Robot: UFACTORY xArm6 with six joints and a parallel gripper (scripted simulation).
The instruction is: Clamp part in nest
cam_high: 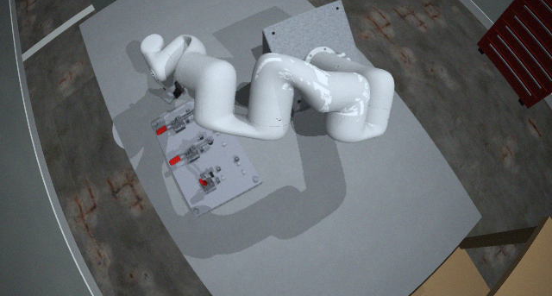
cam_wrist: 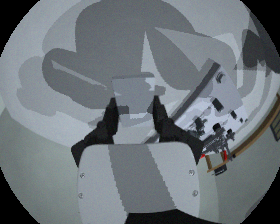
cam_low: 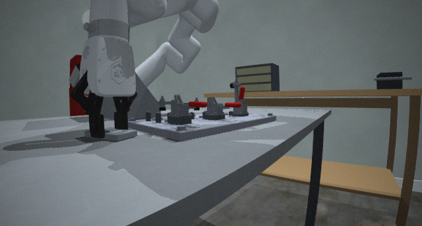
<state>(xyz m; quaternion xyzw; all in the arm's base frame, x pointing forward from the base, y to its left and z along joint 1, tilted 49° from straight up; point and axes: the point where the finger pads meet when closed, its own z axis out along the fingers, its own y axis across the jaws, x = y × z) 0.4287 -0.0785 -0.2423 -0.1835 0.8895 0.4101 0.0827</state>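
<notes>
My hand is 10 mm short of the grey fixture plate, 250 mm to the right of it and 20 mm above it. From my hand the other things lie so: grey part 20 mm below.
</notes>
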